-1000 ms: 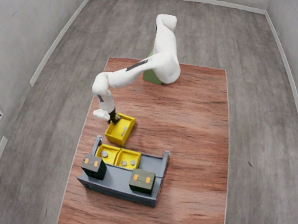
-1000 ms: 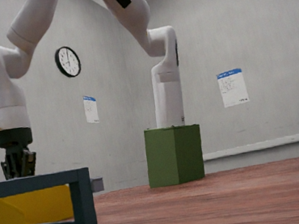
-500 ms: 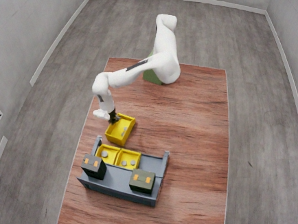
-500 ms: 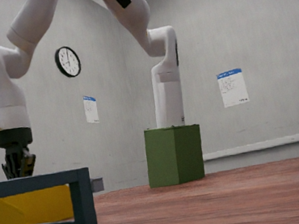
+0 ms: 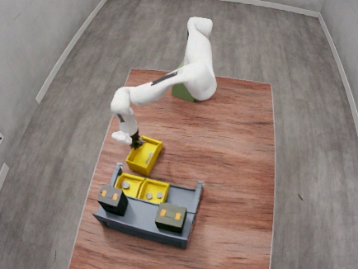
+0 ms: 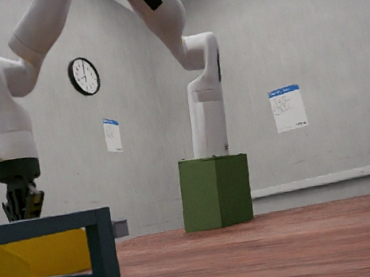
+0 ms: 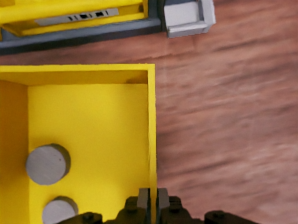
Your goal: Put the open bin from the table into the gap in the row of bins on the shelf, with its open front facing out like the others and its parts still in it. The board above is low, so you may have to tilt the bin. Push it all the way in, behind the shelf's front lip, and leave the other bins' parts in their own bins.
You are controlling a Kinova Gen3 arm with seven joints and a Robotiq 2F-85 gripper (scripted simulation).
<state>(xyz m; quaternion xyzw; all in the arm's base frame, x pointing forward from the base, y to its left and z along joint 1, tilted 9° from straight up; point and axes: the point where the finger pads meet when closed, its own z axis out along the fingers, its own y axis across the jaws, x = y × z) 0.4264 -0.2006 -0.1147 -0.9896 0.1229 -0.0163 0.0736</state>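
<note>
Now: the grey disc part 7 cm to the left of my hand, 6 cm below it and 4 cm ahead of it. The rest, counted from my hand: grey shelf: 26 cm ahead, 12 cm to the left.
</note>
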